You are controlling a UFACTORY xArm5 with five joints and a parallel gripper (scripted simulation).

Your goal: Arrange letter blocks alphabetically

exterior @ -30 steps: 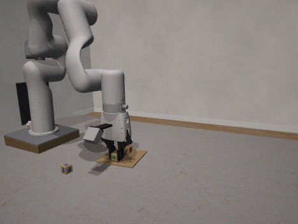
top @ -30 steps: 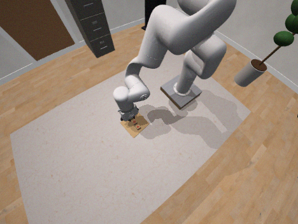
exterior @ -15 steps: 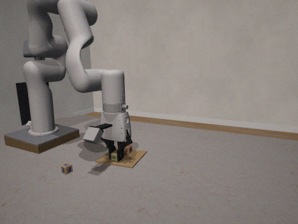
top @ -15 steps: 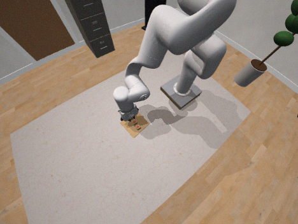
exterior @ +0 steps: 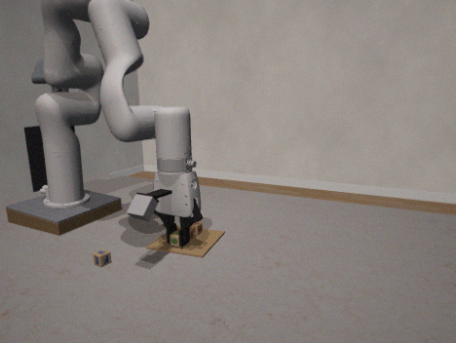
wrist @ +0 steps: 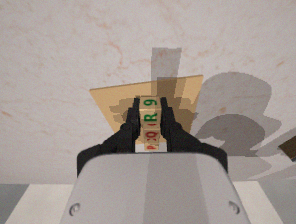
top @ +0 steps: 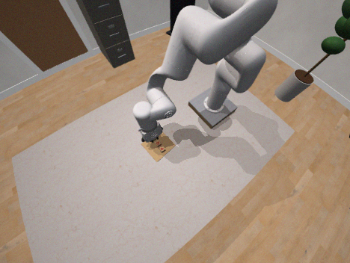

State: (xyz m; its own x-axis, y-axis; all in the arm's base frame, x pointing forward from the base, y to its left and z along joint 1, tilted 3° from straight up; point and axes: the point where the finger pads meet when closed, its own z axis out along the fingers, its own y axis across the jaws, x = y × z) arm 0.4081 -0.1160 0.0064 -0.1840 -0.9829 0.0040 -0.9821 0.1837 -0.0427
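Right now my hand is 40 mm to the right of the tan mat, 30 mm above it and 10 mm short of it. The rest, counted from my hand: blue-lettered block: 120 mm behind, 110 mm to the right, 20 mm below.
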